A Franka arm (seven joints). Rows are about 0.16 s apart.
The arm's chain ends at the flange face. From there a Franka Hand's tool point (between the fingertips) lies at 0.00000 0.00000 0.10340 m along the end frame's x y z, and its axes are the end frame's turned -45 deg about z.
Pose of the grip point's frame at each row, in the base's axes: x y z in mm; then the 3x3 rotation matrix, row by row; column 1 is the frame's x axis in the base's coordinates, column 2 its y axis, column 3 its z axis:
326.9, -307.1, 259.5; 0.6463, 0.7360, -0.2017; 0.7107, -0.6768, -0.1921; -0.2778, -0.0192, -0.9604
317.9, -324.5, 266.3; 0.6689, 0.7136, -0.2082; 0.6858, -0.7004, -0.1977; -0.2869, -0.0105, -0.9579
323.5, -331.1, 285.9; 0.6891, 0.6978, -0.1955; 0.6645, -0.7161, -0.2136; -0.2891, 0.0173, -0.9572
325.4, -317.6, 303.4; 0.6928, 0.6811, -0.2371; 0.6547, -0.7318, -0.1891; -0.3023, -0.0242, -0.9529
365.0, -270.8, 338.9; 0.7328, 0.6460, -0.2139; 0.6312, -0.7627, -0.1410; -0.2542, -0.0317, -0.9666
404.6, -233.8, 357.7; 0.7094, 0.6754, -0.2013; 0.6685, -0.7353, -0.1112; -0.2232, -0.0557, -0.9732
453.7, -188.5, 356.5; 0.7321, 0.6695, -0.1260; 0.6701, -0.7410, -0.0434; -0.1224, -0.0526, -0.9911
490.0, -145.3, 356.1; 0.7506, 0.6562, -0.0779; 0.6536, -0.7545, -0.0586; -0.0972, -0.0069, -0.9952
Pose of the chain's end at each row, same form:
347.8, -287.2, 358.8; 0.9774, 0.0634, -0.2017; 0.0240, -0.9811, -0.1921; -0.2100, 0.1829, -0.9604
339.4, -304.1, 365.3; 0.9776, 0.0316, -0.2082; -0.0103, -0.9802, -0.1977; -0.2103, 0.1954, -0.9579
343.7, -309.0, 384.9; 0.9807, 0.0062, -0.1955; -0.0365, -0.9762, -0.2136; -0.1922, 0.2167, -0.9572
349.9, -298.0, 401.9; 0.9715, -0.0083, -0.2371; -0.0545, -0.9804, -0.1891; -0.2309, 0.1966, -0.9529
387.1, -256.2, 438.8; 0.9750, -0.0614, -0.2139; -0.0930, -0.9856, -0.1410; -0.2022, 0.1573, -0.9666
425.4, -222.3, 458.3; 0.9792, -0.0240, -0.2013; -0.0472, -0.9926, -0.1112; -0.1972, 0.1184, -0.9732
466.7, -184.0, 459.0; 0.9911, -0.0443, -0.1260; -0.0501, -0.9978, -0.0434; -0.1237, 0.0494, -0.9911
498.1, -139.2, 459.0; 0.9948, -0.0668, -0.0779; -0.0713, -0.9957, -0.0586; -0.0736, 0.0639, -0.9952

